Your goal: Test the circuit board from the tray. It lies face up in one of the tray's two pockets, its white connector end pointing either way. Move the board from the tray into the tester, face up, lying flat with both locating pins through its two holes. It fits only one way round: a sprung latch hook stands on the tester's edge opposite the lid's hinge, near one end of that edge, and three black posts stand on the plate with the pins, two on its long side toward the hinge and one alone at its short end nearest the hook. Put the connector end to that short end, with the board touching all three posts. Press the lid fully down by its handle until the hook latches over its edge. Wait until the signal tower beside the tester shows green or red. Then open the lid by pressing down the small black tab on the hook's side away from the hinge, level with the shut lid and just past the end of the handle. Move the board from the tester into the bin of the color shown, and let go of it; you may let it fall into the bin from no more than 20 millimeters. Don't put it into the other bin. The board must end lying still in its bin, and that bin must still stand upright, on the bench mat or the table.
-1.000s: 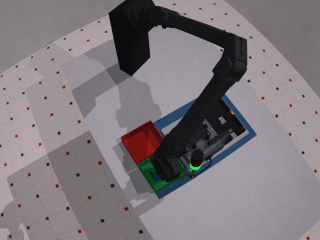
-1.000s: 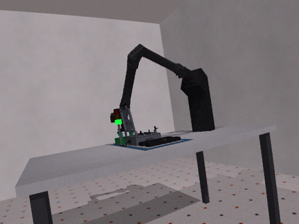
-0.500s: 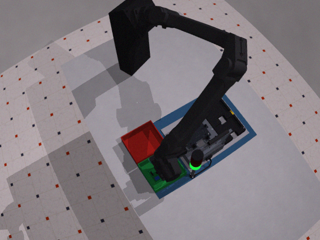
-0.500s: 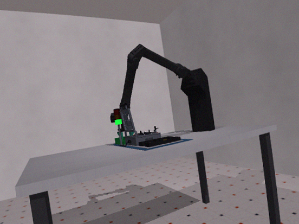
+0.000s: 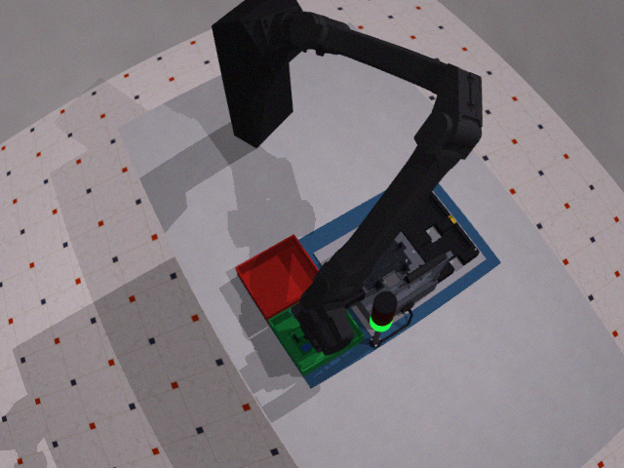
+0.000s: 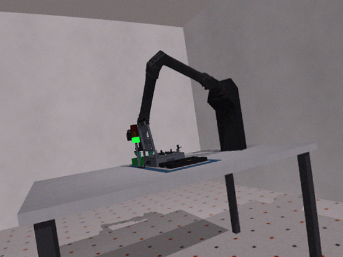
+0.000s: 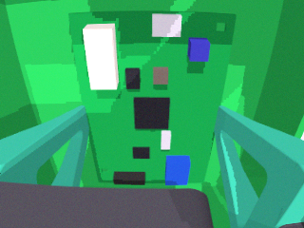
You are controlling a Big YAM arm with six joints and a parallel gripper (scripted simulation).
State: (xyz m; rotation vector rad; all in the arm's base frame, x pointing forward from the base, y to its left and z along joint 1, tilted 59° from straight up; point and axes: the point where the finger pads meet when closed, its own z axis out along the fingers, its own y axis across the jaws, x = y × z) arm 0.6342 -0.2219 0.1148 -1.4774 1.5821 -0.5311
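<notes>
Right now the green circuit board is right at my hand. From my hand the other things lie so: green bin (1 cm below); red bin (15 cm behind, 2 cm to the right, 1 cm below); tester plate (8 cm behind, 20 cm to the left, 5 cm above).
</notes>
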